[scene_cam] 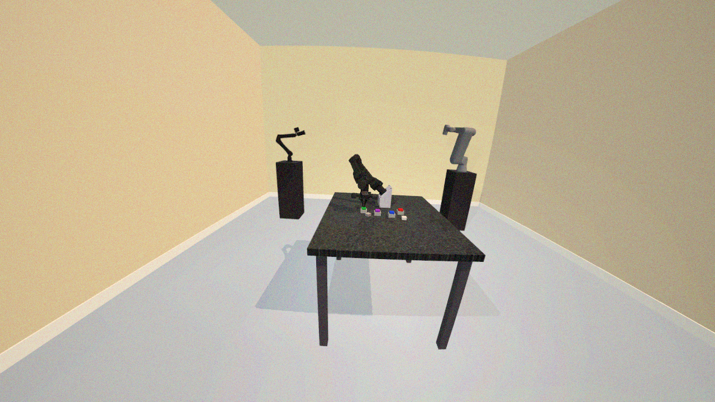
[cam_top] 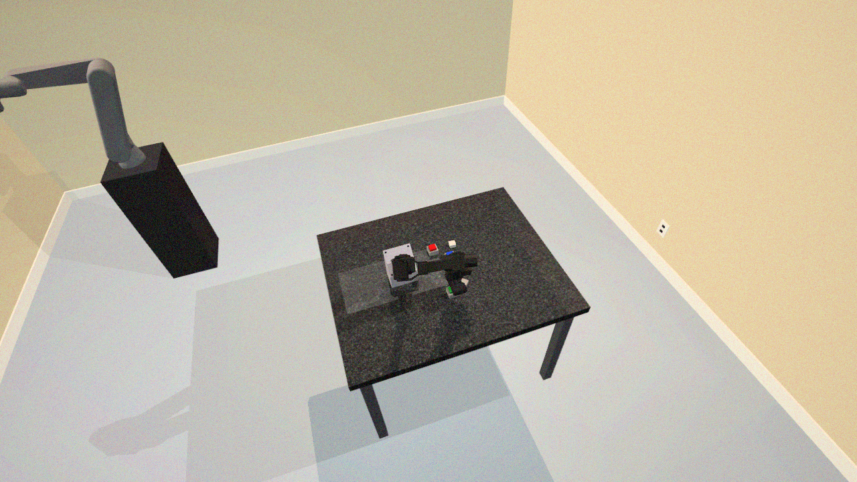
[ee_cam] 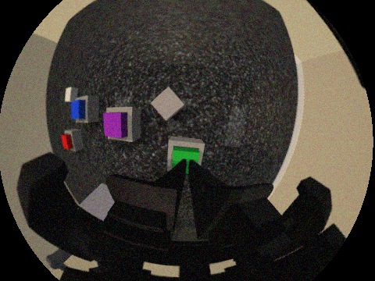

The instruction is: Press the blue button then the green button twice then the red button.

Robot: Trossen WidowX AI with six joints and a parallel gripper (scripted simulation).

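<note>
The green button lies 10 mm below my gripper tip. Also, from my gripper tip: grey block (70 mm ahead, 30 mm to the left, 30 mm below); then blue button (200 mm to the left, 60 mm ahead, 10 mm below); then purple button (100 mm to the left, 40 mm ahead, 10 mm below).
</note>
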